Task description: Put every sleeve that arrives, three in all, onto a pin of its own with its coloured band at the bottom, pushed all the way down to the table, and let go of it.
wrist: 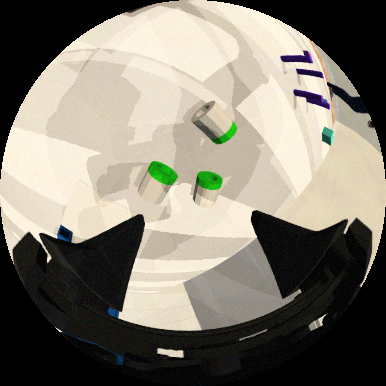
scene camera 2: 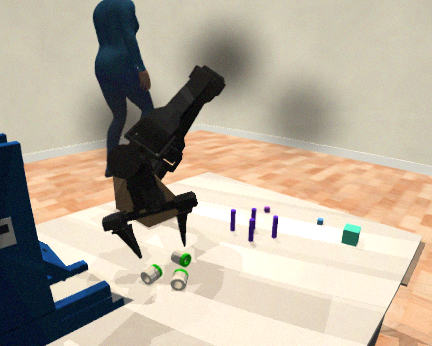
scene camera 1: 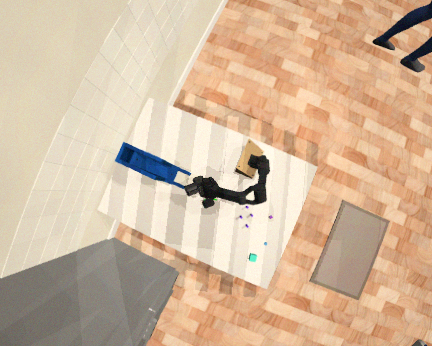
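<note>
Scene camera 2 shows my gripper (scene camera 2: 162,252), open and holding nothing. In the wrist view the gripper (wrist: 198,218) is visible too. Scene camera 1 shows a blue rack (scene camera 1: 132,157).
</note>
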